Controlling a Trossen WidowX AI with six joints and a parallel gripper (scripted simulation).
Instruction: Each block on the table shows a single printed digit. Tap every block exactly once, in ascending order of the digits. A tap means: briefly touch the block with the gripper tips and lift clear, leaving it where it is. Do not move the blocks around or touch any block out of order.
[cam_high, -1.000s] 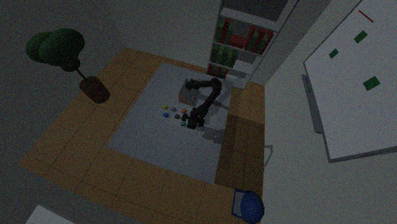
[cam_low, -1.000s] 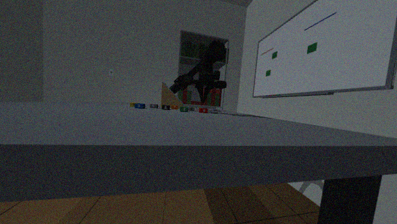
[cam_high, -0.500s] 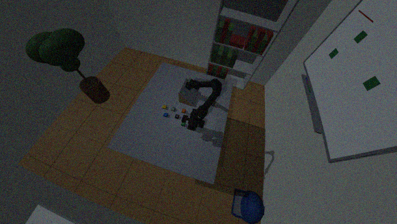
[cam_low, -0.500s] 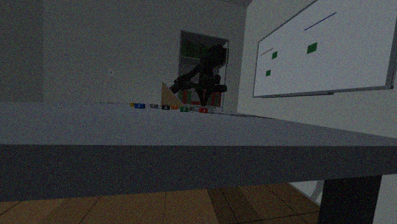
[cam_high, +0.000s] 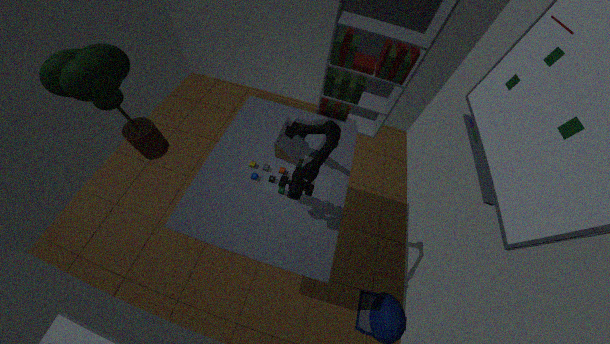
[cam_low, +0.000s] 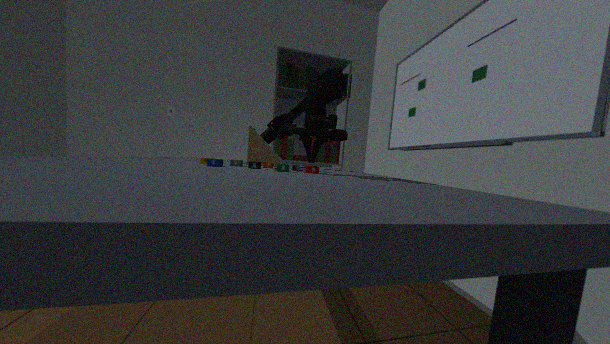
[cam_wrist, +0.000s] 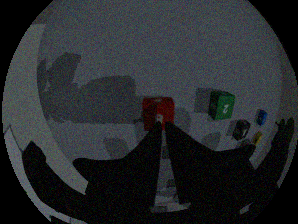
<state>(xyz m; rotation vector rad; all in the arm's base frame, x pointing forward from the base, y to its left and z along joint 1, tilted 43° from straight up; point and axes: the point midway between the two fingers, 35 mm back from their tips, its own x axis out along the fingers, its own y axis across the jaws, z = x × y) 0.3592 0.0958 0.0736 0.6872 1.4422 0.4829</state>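
Right now my gripper tip is 2 cm above the red block. From my gripper tip the other things lie so: white block (8 cm behind, 3 cm to the right, 2 cm below); then black block (6 cm behind, 16 cm to the right, 2 cm below); then green block (8 cm to the right, 2 cm below).
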